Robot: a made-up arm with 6 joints. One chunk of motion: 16 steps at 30 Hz.
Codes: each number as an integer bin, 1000 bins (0 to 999) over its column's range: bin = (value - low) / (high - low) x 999, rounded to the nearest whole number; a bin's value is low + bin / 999 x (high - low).
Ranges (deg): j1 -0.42..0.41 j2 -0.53..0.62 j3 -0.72..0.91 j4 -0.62..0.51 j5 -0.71..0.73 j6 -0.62..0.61
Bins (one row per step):
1: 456 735 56 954 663 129
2: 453 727 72 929 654 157
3: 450 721 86 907 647 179
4: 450 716 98 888 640 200
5: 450 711 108 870 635 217
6: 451 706 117 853 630 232
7: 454 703 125 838 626 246
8: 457 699 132 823 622 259
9: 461 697 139 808 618 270
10: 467 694 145 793 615 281
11: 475 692 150 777 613 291
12: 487 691 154 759 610 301
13: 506 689 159 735 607 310
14: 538 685 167 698 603 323
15: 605 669 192 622 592 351
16: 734 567 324 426 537 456
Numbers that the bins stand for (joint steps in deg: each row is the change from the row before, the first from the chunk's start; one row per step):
1: -0.041 0.316 -0.629 0.459 0.246 -0.461
2: -0.044 0.307 -0.603 0.431 0.233 -0.427
3: -0.046 0.300 -0.580 0.406 0.223 -0.400
4: -0.046 0.294 -0.560 0.384 0.213 -0.374
5: -0.046 0.288 -0.544 0.364 0.205 -0.353
6: -0.045 0.283 -0.529 0.345 0.198 -0.334
7: -0.043 0.279 -0.516 0.328 0.192 -0.317
8: -0.040 0.275 -0.505 0.311 0.187 -0.301
9: -0.037 0.272 -0.493 0.294 0.181 -0.288
10: -0.032 0.269 -0.483 0.277 0.176 -0.274
11: -0.025 0.267 -0.475 0.259 0.174 -0.262
12: -0.015 0.265 -0.469 0.239 0.169 -0.249
13: 0.000 0.263 -0.461 0.211 0.165 -0.238
14: 0.027 0.259 -0.448 0.170 0.159 -0.222
15: 0.083 0.240 -0.407 0.084 0.143 -0.188
16: 0.190 0.123 -0.191 -0.138 0.064 -0.059

